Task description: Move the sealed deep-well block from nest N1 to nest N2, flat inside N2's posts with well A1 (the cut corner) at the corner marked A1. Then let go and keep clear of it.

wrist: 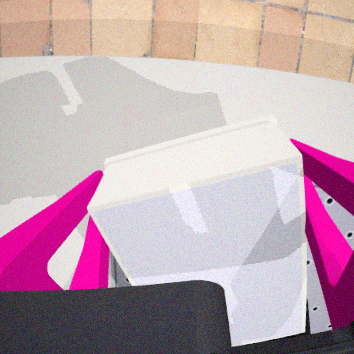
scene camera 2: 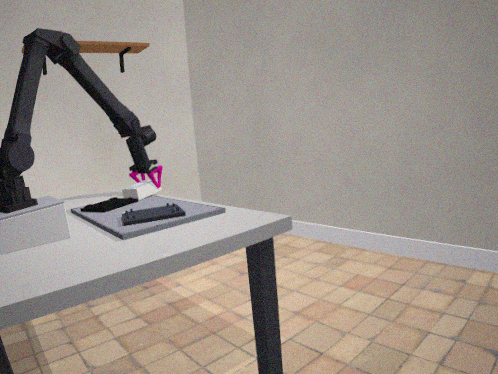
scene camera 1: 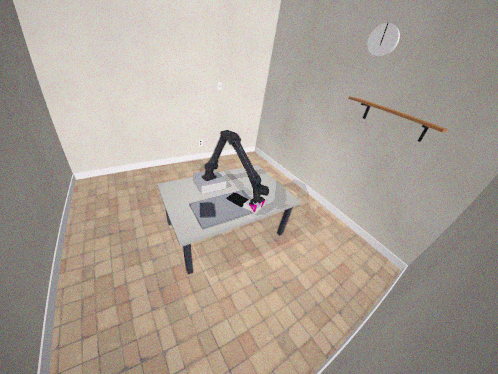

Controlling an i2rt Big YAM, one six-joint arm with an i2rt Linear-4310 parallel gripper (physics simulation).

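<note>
The white deep-well block is between the magenta fingers of my gripper, which is shut on it. The block is held raised near the far end of the grey board and looks tilted. A dark nest with small posts sits on the board. A flat black shape, perhaps the other nest, lies nearer the block. I cannot read the N1, N2 or A1 marks, and the cut corner cannot be made out.
The board lies on a light grey table. The arm stands on a pale base box at the table's rear. The table edge and tiled floor show beyond the block in the wrist view.
</note>
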